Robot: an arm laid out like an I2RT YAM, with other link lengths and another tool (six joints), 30 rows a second.
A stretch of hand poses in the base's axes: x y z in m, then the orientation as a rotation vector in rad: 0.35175, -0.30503, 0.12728, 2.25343, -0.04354, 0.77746; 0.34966, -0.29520, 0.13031, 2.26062, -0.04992, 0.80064; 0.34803, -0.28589, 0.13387, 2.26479, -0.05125, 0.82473; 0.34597, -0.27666, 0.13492, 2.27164, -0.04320, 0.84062; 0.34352, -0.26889, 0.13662, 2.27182, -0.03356, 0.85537; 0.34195, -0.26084, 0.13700, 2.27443, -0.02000, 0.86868; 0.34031, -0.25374, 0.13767, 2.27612, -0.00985, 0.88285; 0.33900, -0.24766, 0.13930, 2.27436, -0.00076, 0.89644; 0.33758, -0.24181, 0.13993, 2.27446, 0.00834, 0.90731; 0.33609, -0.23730, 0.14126, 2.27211, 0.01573, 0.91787; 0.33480, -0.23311, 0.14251, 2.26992, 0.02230, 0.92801; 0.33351, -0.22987, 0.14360, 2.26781, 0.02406, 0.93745; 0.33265, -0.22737, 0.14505, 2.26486, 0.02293, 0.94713; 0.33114, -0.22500, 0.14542, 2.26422, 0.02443, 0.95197; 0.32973, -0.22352, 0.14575, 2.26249, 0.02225, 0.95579
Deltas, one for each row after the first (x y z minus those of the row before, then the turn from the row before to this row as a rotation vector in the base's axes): -0.00209, 0.00983, 0.00303, 0.01307, -0.01615, 0.00578; -0.00163, 0.00931, 0.00356, 0.00932, -0.01594, 0.00883; -0.00206, 0.00923, 0.00105, 0.00765, -0.00704, 0.01286; -0.00245, 0.00777, 0.00170, 0.00098, -0.00740, 0.01185; -0.00157, 0.00805, 0.00038, 0.00191, -0.00475, 0.01458; -0.00164, 0.00710, 0.00067, 0.00228, -0.00646, 0.01236; -0.00131, 0.00608, 0.00163, -0.00062, -0.00722, 0.01058; -0.00142, 0.00585, 0.00063, 0.00044, -0.00489, 0.01008; -0.00149, 0.00451, 0.00133, -0.00134, -0.00578, 0.00821; -0.00129, 0.00419, 0.00125, -0.00104, -0.00567, 0.00756; -0.00129, 0.00324, 0.00109, 0.00017, -0.00642, 0.00410; -0.00086, 0.00250, 0.00145, 0.00029, -0.00756, 0.00205; -0.00151, 0.00237, 0.00037, 0.00034, -0.00301, 0.00262; -0.00141, 0.00148, 0.00033, 0.00010, -0.00359, -0.00049
